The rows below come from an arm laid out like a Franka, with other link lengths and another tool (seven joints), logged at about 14 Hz.
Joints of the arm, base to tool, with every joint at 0 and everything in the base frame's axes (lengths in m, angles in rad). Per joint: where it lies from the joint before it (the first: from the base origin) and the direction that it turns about. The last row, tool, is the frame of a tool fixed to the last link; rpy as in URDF.
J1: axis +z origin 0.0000 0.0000 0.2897
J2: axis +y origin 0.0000 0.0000 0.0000
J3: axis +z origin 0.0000 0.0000 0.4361
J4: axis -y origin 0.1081 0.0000 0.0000
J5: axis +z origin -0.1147 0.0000 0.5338
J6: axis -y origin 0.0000 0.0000 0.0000
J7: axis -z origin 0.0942 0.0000 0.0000
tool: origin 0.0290 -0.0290 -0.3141 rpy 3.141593 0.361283 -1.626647
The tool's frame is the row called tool.
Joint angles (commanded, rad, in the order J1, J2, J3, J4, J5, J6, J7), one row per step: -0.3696, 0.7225, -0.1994, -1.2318, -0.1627, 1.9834, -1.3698; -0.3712, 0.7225, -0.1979, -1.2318, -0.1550, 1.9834, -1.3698; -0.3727, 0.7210, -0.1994, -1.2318, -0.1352, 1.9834, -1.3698; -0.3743, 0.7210, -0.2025, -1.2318, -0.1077, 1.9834, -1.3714; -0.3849, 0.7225, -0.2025, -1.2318, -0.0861, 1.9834, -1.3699; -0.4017, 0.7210, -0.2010, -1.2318, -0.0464, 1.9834, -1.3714; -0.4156, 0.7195, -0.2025, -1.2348, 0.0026, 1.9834, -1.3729; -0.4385, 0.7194, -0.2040, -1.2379, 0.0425, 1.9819, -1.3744; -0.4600, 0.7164, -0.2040, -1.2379, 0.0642, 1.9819, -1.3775; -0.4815, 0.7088, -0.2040, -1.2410, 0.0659, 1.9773, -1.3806; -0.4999, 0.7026, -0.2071, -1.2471, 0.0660, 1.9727, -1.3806
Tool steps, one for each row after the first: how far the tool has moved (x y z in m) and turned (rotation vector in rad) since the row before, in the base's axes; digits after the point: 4 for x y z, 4 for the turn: 0.0006, 0.0013, -0.0005, 0.0070, -0.0042, -0.0033; 0.0009, 0.0015, 0.0009, 0.0140, -0.0110, -0.0098; 0.0009, 0.0019, -0.0007, 0.0197, -0.0129, -0.0123; -0.0034, -0.0051, -0.0022, 0.0172, -0.0100, -0.0199; -0.0035, -0.0059, 0.0004, 0.0311, -0.0223, -0.0285; -0.0030, -0.0034, -0.0011, 0.0375, -0.0245, -0.0316; -0.0097, -0.0128, -0.0023, 0.0316, -0.0177, -0.0376; -0.0089, -0.0147, 0.0031, 0.0148, -0.0148, -0.0263; -0.0139, -0.0172, 0.0051, 0.0024, -0.0014, -0.0198; -0.0155, -0.0162, 0.0019, 0.0019, 0.0038, -0.0219
